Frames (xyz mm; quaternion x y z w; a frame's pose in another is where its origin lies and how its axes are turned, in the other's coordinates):
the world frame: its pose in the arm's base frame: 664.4 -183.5 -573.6 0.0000 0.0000 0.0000 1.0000
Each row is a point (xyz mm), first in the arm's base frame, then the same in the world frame.
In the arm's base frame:
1: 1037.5 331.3 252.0
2: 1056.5 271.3 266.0
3: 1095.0 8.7 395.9
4: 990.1 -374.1 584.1
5: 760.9 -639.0 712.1
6: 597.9 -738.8 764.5
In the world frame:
1: 373.1 514.8 825.6
2: 392.1 454.8 839.6
3: 430.6 192.2 969.5
4: 325.7 -190.6 1157.7
5: 96.5 -455.5 1285.7
6: -66.5 -555.3 1338.1

